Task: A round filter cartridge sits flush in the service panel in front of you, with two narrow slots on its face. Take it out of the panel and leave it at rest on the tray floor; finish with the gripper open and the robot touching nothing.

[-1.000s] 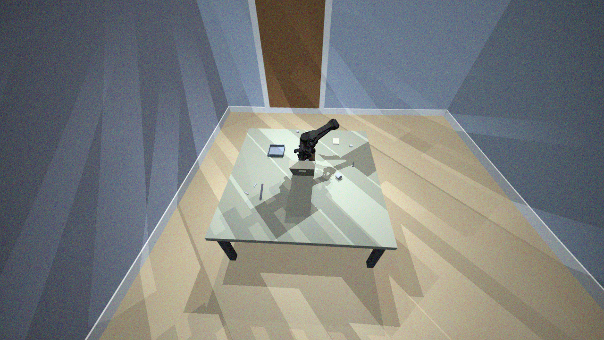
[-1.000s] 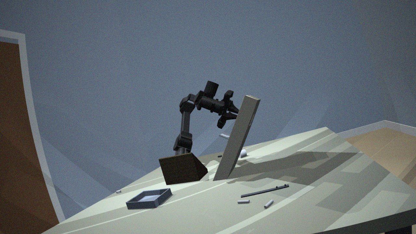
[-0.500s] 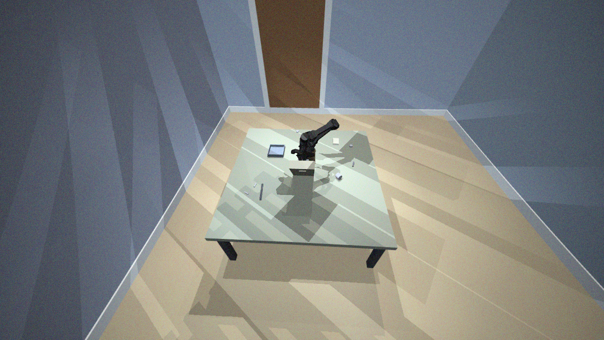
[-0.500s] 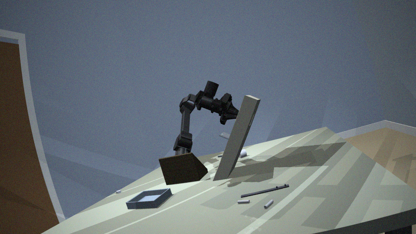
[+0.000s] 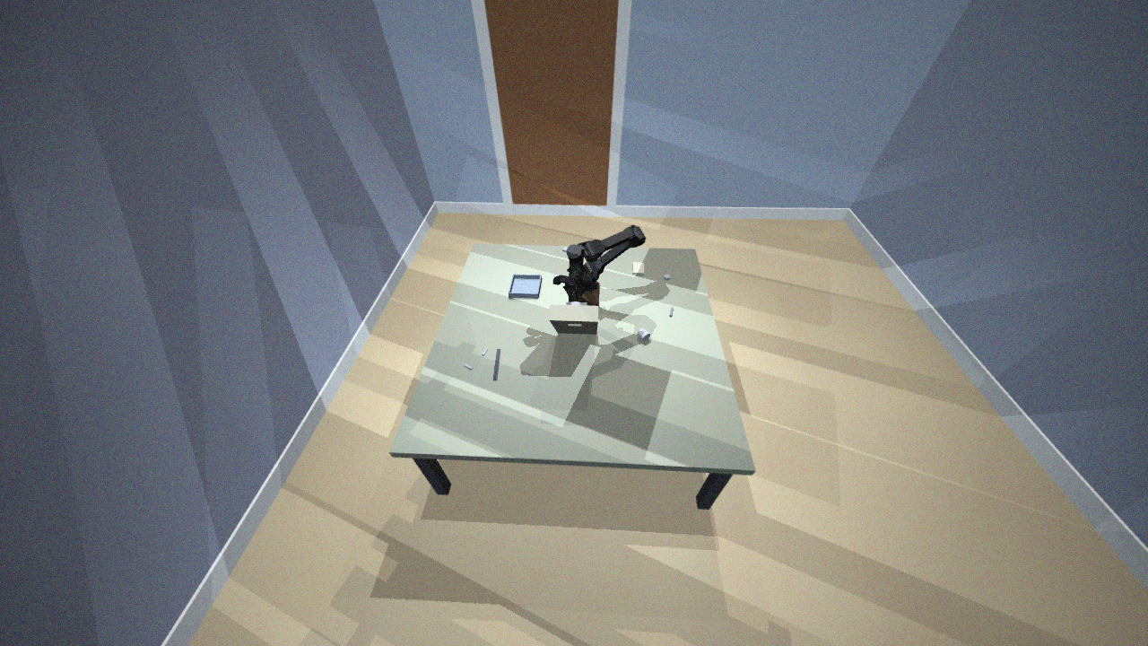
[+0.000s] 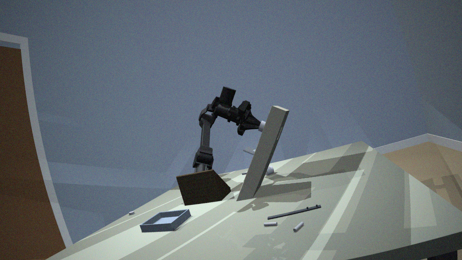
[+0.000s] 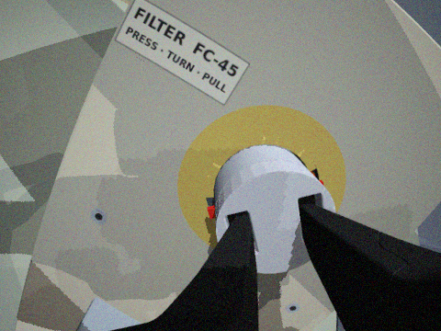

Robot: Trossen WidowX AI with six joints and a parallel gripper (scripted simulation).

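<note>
The pale service panel lies 1 cm behind my gripper tip and 10 cm below it. The rest, counted from my gripper tip: shallow grey tray: 43 cm behind, 24 cm to the right, 27 cm below; white round filter cartridge: 1 cm ahead, 1 cm below.
</note>
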